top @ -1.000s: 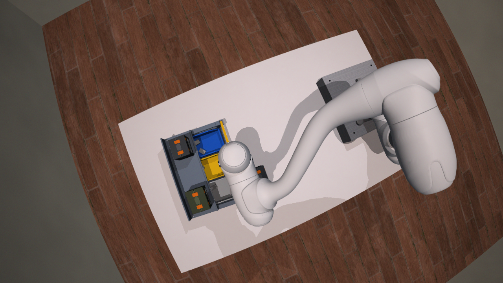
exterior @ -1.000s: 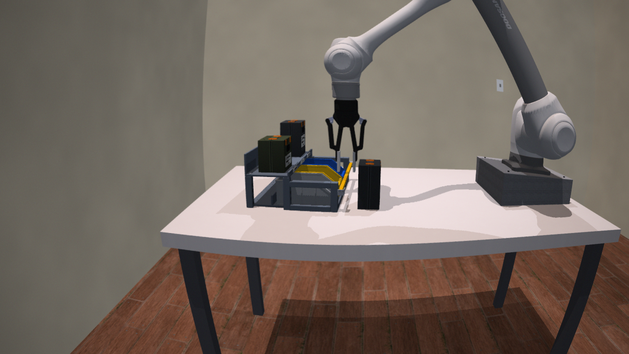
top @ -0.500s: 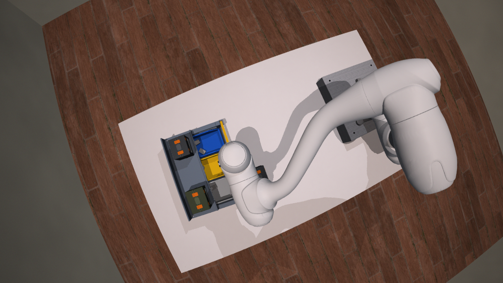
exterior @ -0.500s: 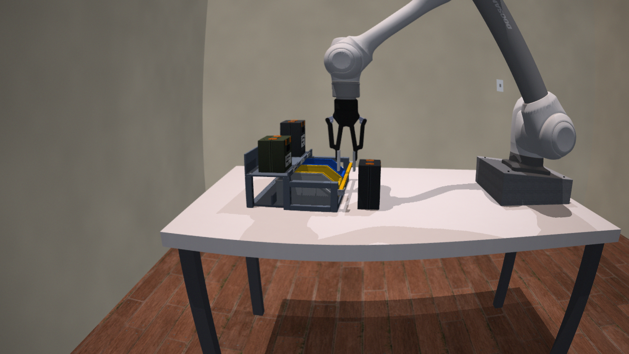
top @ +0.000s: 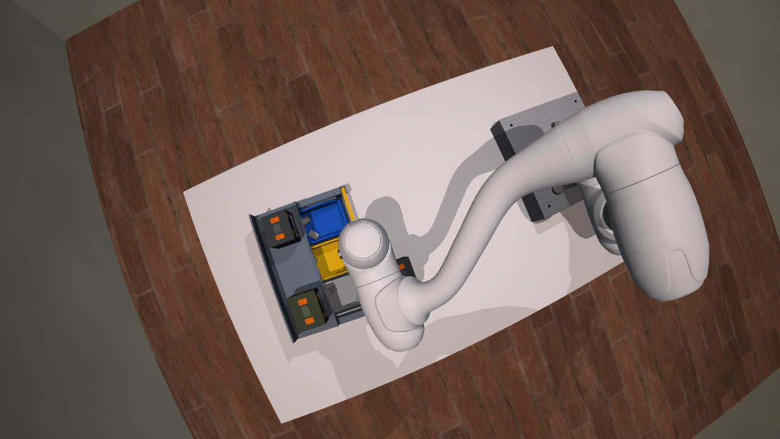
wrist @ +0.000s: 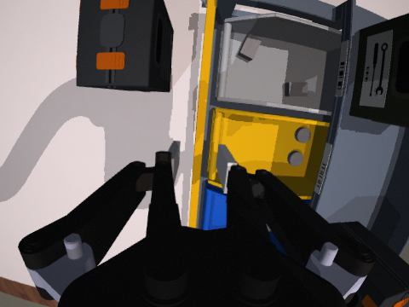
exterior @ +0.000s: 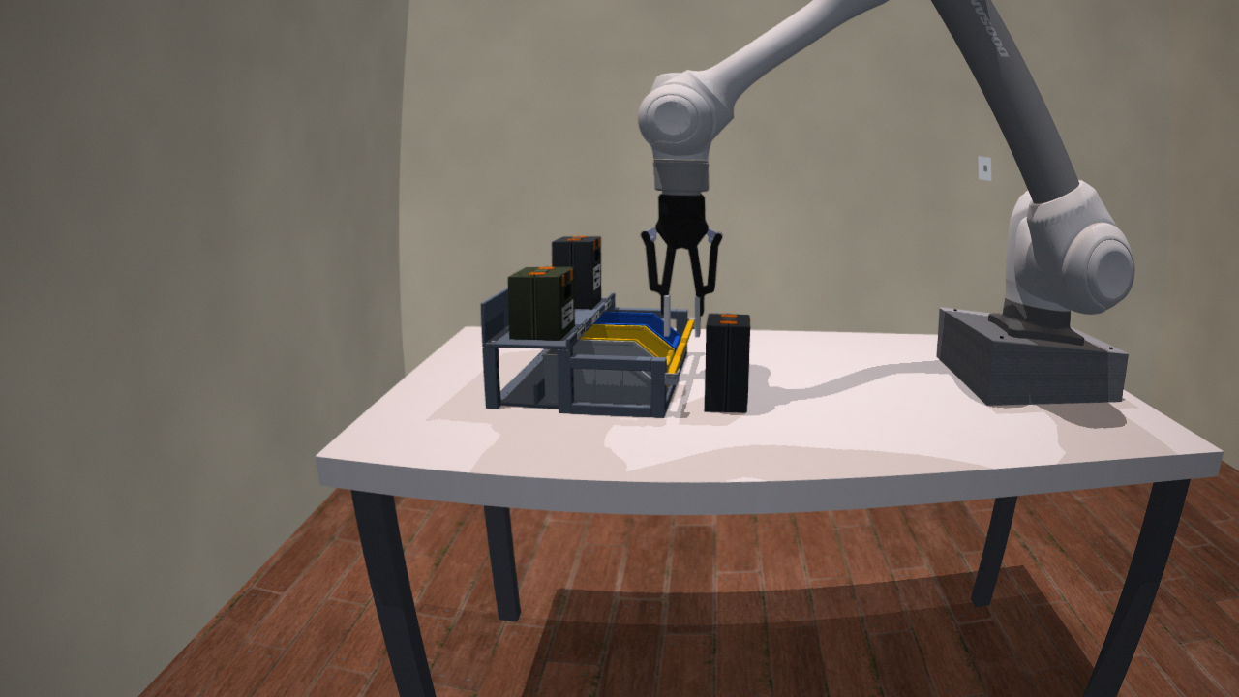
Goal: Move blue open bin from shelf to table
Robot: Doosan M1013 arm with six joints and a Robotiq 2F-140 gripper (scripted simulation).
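The yellow bar lies 5 cm below my hand. From my hand the other things lie so: blue open bin 11 cm ahead, 11 cm to the right, 7 cm below; yellow bin 10 cm ahead, 7 cm below; black box 8 cm behind, 11 cm to the left, 5 cm below.
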